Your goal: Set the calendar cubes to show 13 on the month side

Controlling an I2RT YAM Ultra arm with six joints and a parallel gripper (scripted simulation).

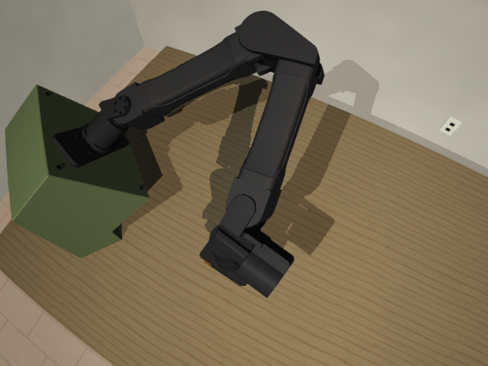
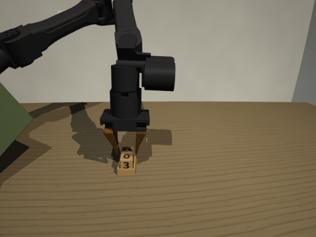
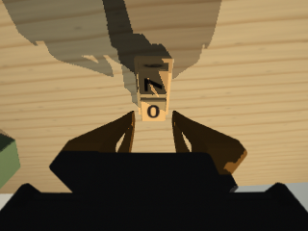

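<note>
The wooden cube lies 30 mm below my hand. From my hand the other things lie so: wooden tray (50 mm below, 20 mm to the left).
</note>
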